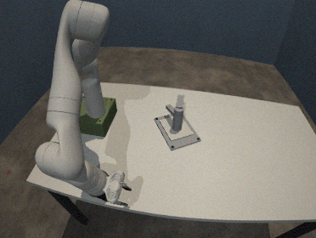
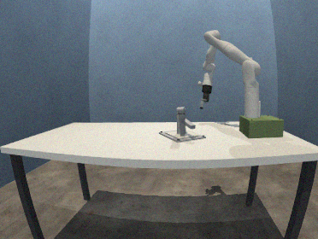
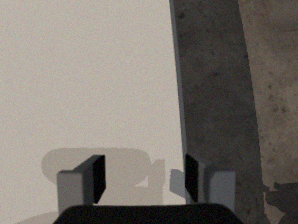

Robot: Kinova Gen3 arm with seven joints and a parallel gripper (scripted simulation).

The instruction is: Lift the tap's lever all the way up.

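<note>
My hand is 150 mm short of the lever, 520 mm to the right of it and 30 mm below it. Round my hand: plate (150 mm ahead, 470 mm to the left, 120 mm below); then grey tap (140 mm ahead, 500 mm to the left, 20 mm below).
</note>
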